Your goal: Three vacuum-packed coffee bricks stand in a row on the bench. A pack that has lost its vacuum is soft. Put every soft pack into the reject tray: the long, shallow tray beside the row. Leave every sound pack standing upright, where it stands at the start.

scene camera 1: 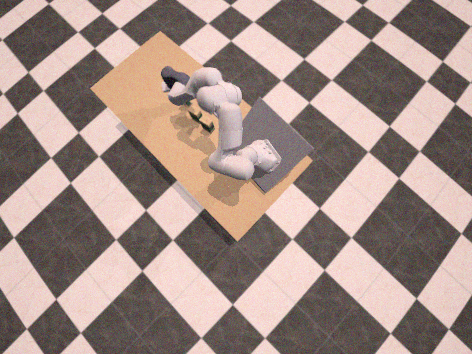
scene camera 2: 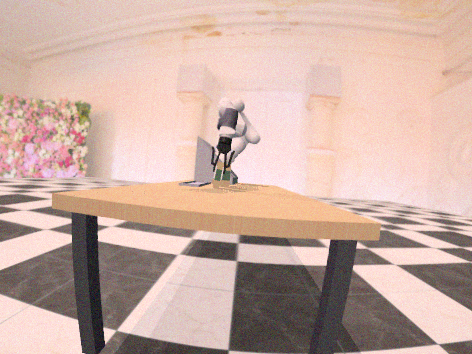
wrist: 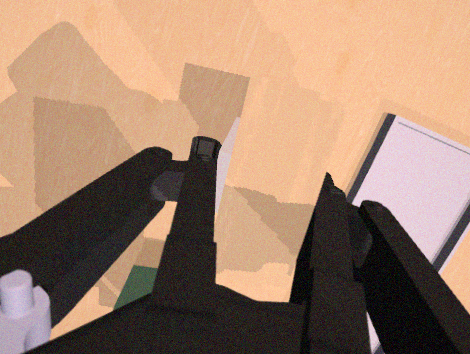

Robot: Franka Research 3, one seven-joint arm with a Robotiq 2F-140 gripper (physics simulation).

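My gripper (scene camera 2: 223, 169) (wrist: 266, 147) is shut on a tan coffee pack with a green band (scene camera 2: 218, 176) (wrist: 280, 155), the one at the end of the row nearest scene camera 2. The pack looks about upright; whether its base touches the bench cannot be told. Its tan blends with the bench in the wrist view. The middle pack (scene camera 1: 195, 116) and the far pack (scene camera 1: 207, 126) stand in the row. A green part of a row pack (wrist: 136, 282) shows beside the left finger. The shallow reject tray (scene camera 2: 194, 184) (wrist: 417, 185) lies right of the fingers in the wrist view; no pack shows in its visible part.
The white arm (scene camera 1: 230, 125) reaches over the wooden bench (scene camera 1: 135, 75) (scene camera 2: 150, 200) and hides most of the tray in scene camera 1. A grey panel (scene camera 1: 287, 135) (scene camera 2: 202, 162) is at the arm's base end. Gripper shadows fall on the bench.
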